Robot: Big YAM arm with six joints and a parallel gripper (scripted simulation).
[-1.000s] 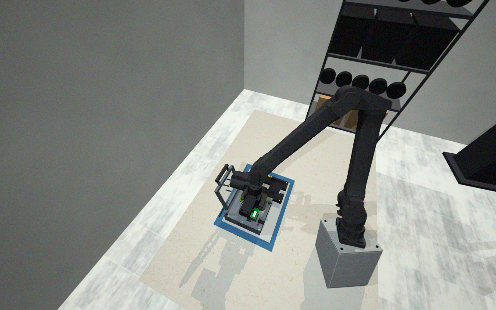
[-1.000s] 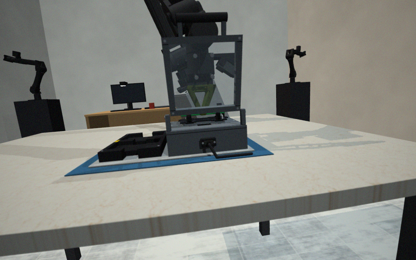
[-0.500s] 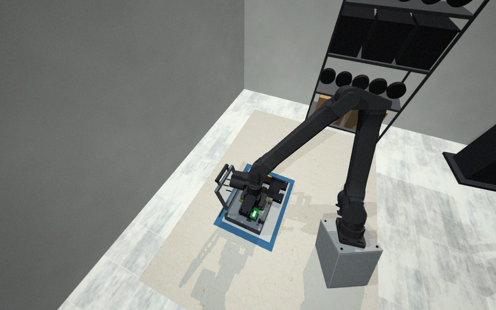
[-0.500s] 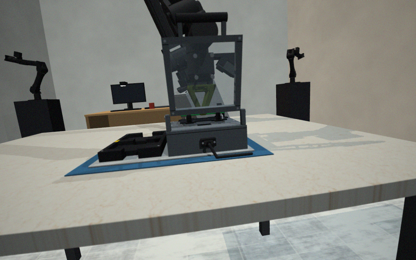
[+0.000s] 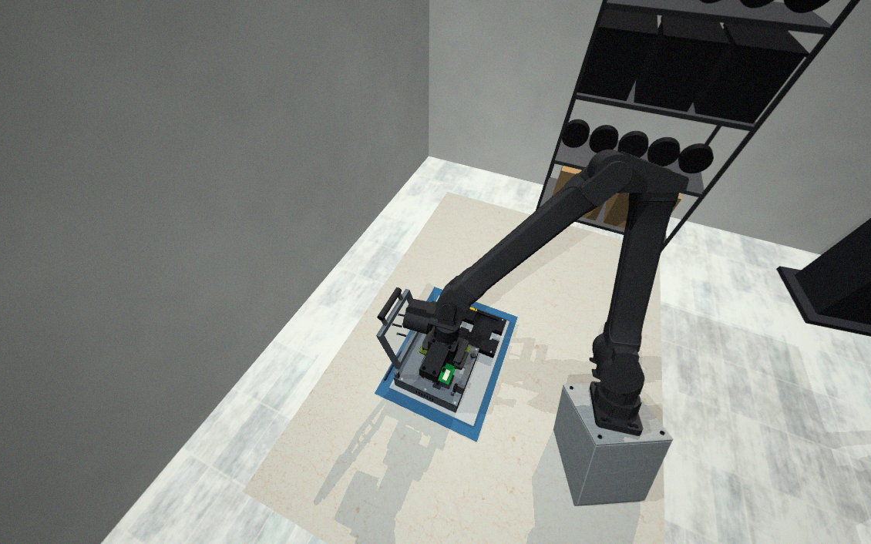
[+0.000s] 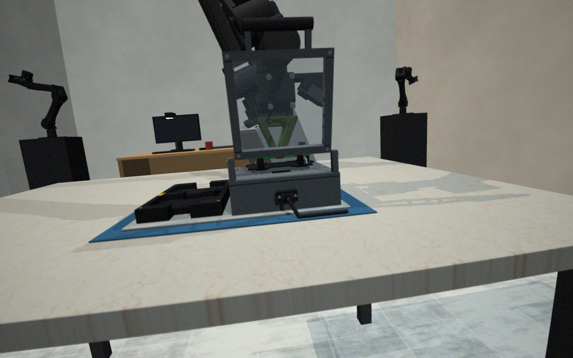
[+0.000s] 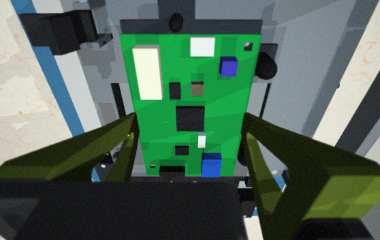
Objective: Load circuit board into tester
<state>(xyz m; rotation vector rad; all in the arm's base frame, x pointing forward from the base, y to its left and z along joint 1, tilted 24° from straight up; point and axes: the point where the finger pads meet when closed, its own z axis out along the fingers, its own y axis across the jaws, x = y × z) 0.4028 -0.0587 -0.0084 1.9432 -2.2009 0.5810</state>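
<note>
Right now the green circuit board is right at my hand. The rest, counted from my hand: latch hook: 50 mm behind, 70 mm to the left; then dark plate: 10 mm ahead, 10 mm to the left, 20 mm below; then clear lid: 120 mm ahead, 20 mm to the right, 90 mm above.
</note>
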